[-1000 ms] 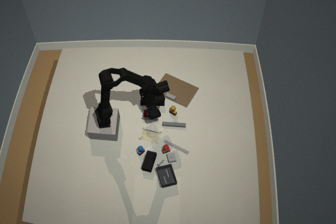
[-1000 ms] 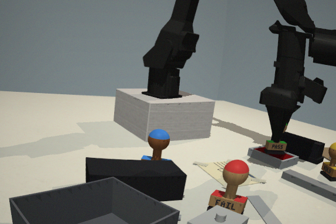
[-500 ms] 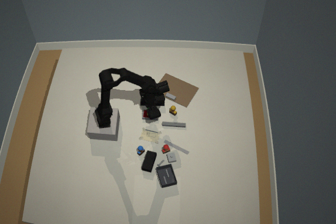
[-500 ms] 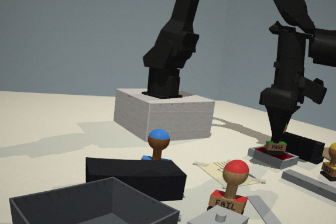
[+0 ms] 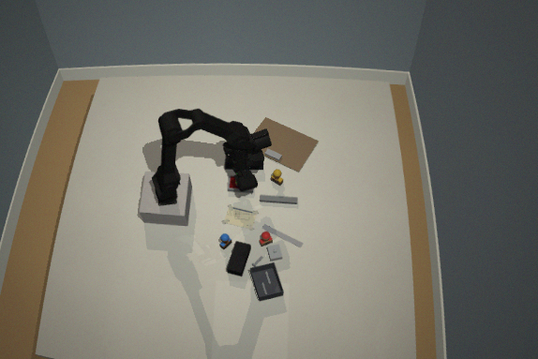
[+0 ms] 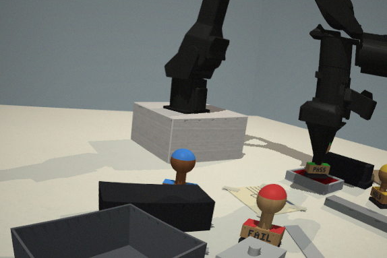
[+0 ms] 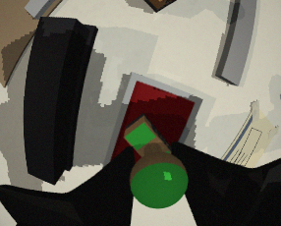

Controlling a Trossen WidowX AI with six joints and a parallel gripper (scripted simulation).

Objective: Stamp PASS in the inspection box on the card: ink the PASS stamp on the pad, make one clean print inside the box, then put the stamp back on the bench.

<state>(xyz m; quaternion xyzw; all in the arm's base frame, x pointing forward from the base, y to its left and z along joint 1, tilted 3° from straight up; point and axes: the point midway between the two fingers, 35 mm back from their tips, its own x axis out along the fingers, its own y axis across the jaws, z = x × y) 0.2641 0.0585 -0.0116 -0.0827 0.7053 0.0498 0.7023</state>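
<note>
Right now the pass stamp is right at my gripper tip. From my gripper tip the other things lie so: yellow stamp (13 cm ahead, 2 cm below); then red ink pad (3 cm below); then long black block (8 cm to the left, 2 cm below, 2 cm ahead).
</note>
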